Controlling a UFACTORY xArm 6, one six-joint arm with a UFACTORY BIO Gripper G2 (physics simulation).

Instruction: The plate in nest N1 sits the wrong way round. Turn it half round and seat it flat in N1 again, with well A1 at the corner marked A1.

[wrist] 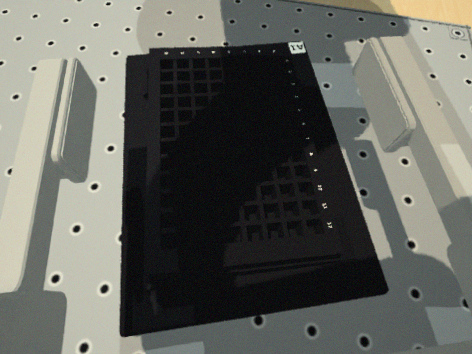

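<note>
The black well plate (272, 210) lies in the black nest (350, 281) in the middle of the wrist view. Small numbers run down its right side, with 12 nearest the view's bottom, and small letters run along its far edge. The white A1 mark (297, 47) is at the far right corner, beside the low-number end. Deep shadow covers much of the plate, so I cannot tell whether it sits fully flat. My gripper (230, 100) is open, with one finger on each side of the plate, apart from it, and nothing between them.
The nest stands on a light grey board (30, 100) with rows of small dark holes. Shadows of the arm and gripper fall across it. A strip of pale wooden surface (440, 10) shows beyond the board's edge at the top right.
</note>
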